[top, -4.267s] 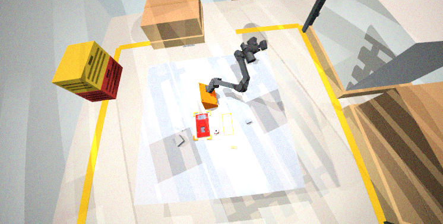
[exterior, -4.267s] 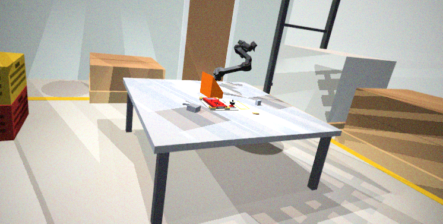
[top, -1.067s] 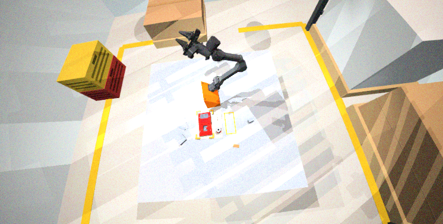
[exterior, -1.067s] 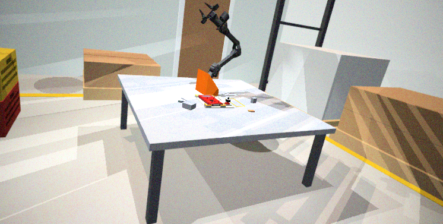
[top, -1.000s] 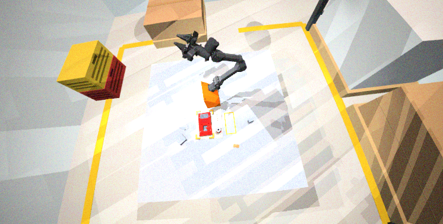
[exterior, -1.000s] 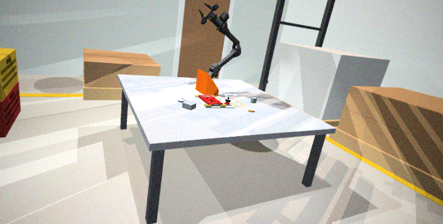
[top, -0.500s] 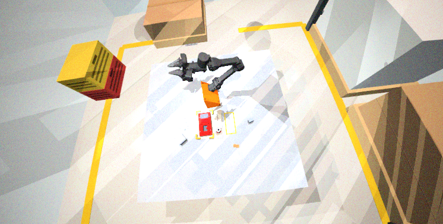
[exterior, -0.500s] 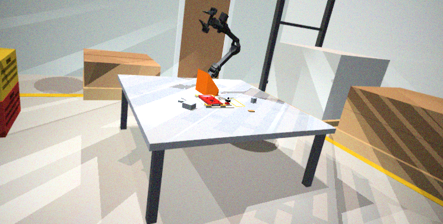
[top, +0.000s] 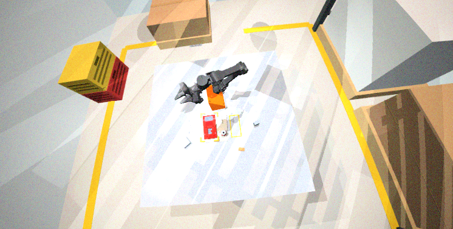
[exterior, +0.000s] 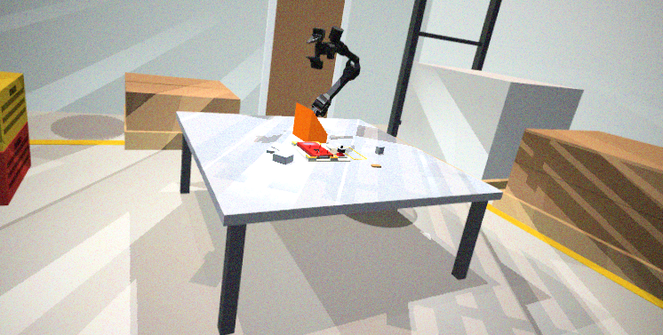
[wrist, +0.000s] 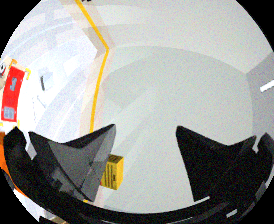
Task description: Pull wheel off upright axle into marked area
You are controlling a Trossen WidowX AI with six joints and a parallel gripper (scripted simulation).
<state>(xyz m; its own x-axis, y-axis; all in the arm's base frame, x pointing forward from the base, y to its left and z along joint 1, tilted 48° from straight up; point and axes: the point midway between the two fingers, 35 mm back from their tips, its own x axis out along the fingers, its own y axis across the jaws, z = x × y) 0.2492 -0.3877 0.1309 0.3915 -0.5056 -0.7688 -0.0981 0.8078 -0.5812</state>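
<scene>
My gripper tip is now 45 cm above the wheel, 21 cm to the right of it and 12 cm short of it.
</scene>
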